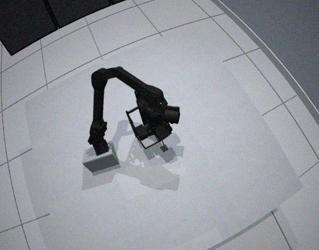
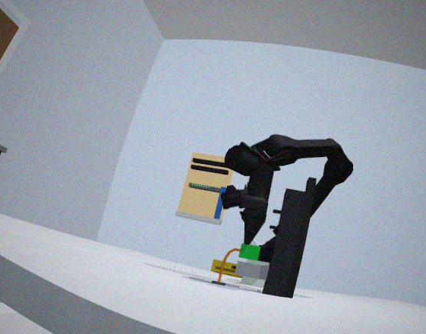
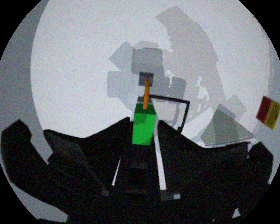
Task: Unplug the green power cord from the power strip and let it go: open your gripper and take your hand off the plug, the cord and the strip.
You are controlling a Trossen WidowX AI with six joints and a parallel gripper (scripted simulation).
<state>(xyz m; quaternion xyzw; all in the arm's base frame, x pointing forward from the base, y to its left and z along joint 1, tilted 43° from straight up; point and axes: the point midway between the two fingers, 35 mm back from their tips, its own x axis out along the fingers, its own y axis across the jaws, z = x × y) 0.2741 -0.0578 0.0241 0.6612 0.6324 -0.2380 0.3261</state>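
Right now my gripper tip is 1 cm past the green plug, 3 cm to the right of it and 1 cm above it.
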